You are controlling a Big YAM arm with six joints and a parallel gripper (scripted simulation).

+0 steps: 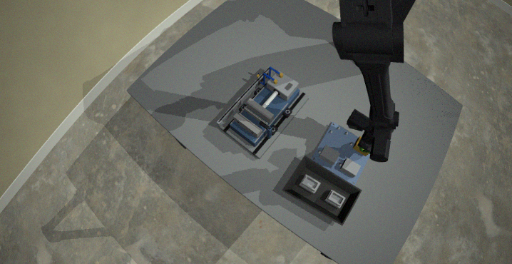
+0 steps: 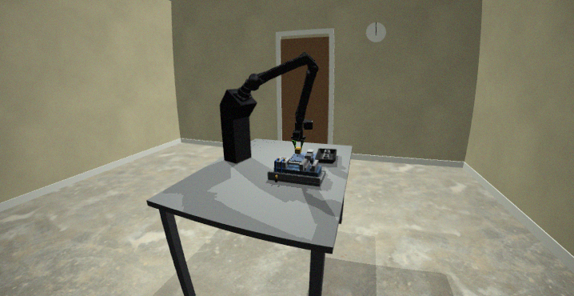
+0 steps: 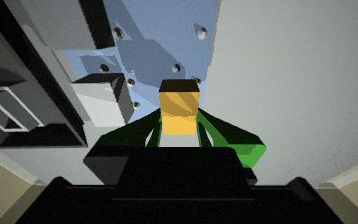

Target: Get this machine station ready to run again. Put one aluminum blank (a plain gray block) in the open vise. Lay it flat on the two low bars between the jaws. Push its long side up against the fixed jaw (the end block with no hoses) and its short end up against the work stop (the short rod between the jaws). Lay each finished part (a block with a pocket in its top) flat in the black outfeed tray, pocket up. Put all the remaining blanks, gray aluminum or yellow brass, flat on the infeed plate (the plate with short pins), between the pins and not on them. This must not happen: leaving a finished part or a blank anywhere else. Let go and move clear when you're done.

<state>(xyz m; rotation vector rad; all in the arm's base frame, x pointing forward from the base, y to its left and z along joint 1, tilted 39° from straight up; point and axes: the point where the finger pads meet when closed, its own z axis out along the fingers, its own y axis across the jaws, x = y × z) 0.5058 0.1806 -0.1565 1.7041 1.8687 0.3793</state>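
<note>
The yellow brass blank is 20 mm below my hand. Also, from my hand: moving jaw (110 mm ahead, 370 mm to the right, 20 mm above); blue infeed plate (50 mm ahead, 50 mm to the right, 50 mm below); white rod (60 mm ahead, 370 mm to the right, 20 mm above).
</note>
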